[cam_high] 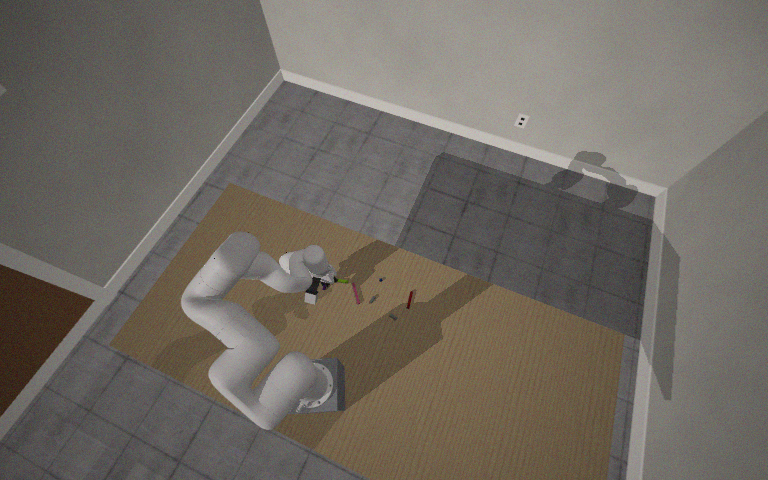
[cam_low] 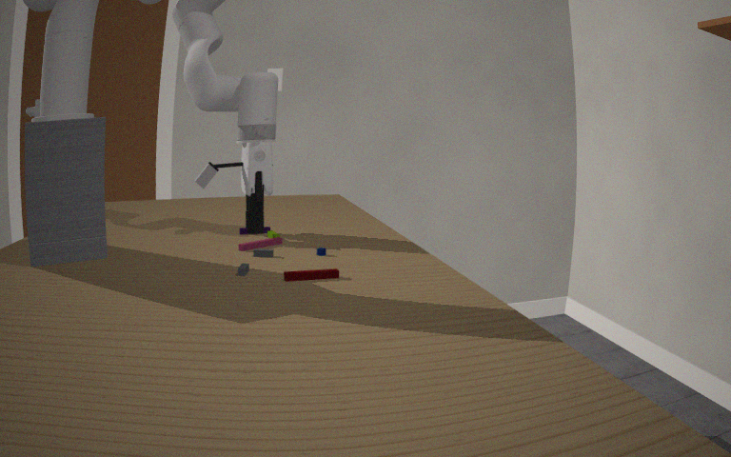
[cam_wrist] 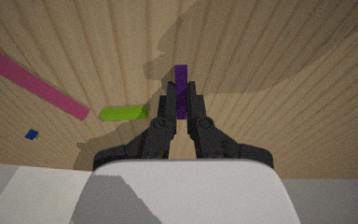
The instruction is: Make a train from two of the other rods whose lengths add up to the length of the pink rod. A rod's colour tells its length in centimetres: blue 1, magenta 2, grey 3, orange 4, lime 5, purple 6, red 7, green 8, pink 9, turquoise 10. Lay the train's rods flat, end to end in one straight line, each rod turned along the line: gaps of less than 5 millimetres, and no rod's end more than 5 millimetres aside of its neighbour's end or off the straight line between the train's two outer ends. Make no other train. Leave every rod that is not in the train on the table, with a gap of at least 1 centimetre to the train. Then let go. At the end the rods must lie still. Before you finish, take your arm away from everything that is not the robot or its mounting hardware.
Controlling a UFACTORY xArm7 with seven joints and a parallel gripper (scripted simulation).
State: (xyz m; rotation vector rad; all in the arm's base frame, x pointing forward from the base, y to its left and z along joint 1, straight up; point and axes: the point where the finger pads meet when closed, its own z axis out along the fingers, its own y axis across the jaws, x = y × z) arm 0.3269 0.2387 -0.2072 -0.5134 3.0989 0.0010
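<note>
My hand is 20 cm to the left of the grey rod, 5 cm short of it and 2 cm above it. From my hand the other things lie so: purple rod 2 cm below; lime rod 5 cm to the right, 4 cm ahead, 2 cm below; pink rod 13 cm to the right, 3 cm ahead, 2 cm below.
</note>
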